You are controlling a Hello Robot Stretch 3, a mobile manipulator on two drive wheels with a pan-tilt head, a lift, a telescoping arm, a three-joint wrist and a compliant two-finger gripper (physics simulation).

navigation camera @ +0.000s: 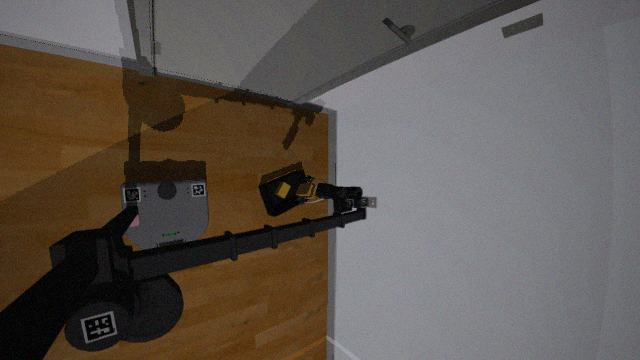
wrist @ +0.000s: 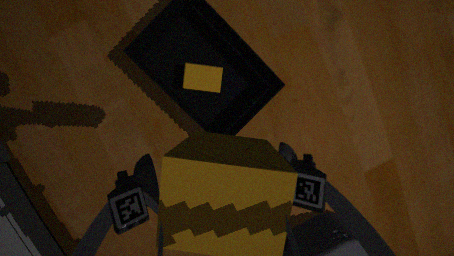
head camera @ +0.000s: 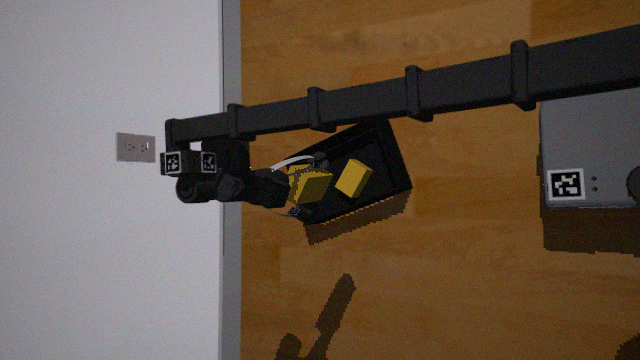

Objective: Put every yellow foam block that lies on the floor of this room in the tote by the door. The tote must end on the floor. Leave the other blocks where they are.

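Frame: origin at the robot's base, x ahead, y left, z up, level; millimetres.
Seen in the pictures: gripper, fingertip midpoint: (navigation camera: 302, 189) (head camera: 316, 186); robot's base, link origin: (navigation camera: 166, 190).
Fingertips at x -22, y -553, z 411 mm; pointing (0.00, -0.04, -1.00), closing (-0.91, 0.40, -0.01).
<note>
Pixels of each thing's top centre, then the offset from my fingertips to it. "*": a spot on its surface instead.
- yellow foam block, top centre: (wrist: 234, 217) (head camera: 293, 183) (navigation camera: 313, 191) dx -6, dy +0, dz +85 mm
- black tote, top centre: (wrist: 206, 67) (head camera: 337, 172) (navigation camera: 290, 192) dx -44, dy -115, dz -310 mm
- second yellow block, top centre: (wrist: 202, 77) (head camera: 350, 178) (navigation camera: 284, 190) dx -28, dy -104, dz -362 mm
- outlet, top centre: (head camera: 116, 146) (navigation camera: 376, 202) dx -130, dy -533, dz +47 mm
- handle, surface spot: (navigation camera: 400, 32) * dx +518, dy -45, dz +521 mm
My gripper (head camera: 308, 186) (navigation camera: 307, 190) (wrist: 216, 166) is shut on a yellow foam block (head camera: 315, 187) (navigation camera: 303, 191) (wrist: 225, 185), with a finger at each side of it. The black tote (head camera: 398, 162) (navigation camera: 272, 205) (wrist: 255, 85) stands on the wood floor. A second yellow block (head camera: 352, 178) (navigation camera: 283, 190) (wrist: 202, 77) lies inside the tote. In the head view the held block overlaps the tote's wall-side end. In the wrist view it is nearer the camera, above the tote's level, and its lower part is cut off by the frame edge.
The white wall (head camera: 110, 260) (navigation camera: 475, 175) with an outlet (head camera: 135, 147) is close beyond my wrist. My extended arm (head camera: 370, 97) (navigation camera: 280, 235) passes alongside the tote. My base (head camera: 590, 140) (navigation camera: 170, 215) stands on the tote's other side. A door (navigation camera: 240, 45) with a handle (navigation camera: 400, 32) borders the floor.
</note>
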